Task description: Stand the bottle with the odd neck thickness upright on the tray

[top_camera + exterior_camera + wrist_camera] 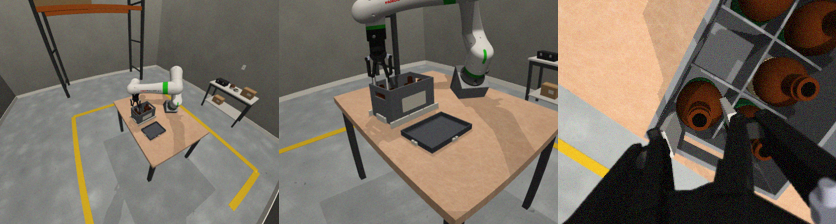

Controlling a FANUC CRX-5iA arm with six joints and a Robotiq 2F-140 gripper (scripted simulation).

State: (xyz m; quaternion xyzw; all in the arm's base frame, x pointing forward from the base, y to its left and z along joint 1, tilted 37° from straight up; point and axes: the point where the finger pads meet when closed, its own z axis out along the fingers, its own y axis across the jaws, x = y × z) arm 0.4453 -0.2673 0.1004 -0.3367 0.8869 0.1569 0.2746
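My hand is 90 mm past the dark grey crate, 40 mm to the right of it and 90 mm above it. From my hand the other things lie so: dark tray 70 mm behind, 310 mm to the left, 160 mm below; bottle 180 mm behind, 10 mm to the right, 80 mm below.
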